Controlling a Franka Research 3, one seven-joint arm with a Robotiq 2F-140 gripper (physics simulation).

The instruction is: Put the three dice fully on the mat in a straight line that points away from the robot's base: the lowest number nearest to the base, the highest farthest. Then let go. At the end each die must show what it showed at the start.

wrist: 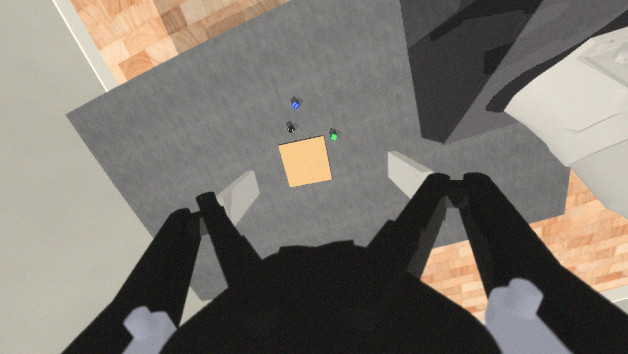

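A tan square mat (305,162) lies on the grey table, a little above the line between the fingertips in the view. A black die (291,128) lies off the mat, just beyond its upper left edge. A green die (334,136) lies off the mat, close to its upper right corner. A blue die (295,105) lies farther up, beyond the black die. The three dice are apart from one another, and their numbers are too small to read. My gripper (320,173) is wide open and empty, high above the table, with its fingers on either side of the mat in view.
The grey table top (190,115) extends around the dice and mat. The robot's pale arm base (575,105) stands at the right, with a dark shadow beside it. Wooden floor (135,35) shows beyond the table's edges, and a pale wall (35,175) is at the left.
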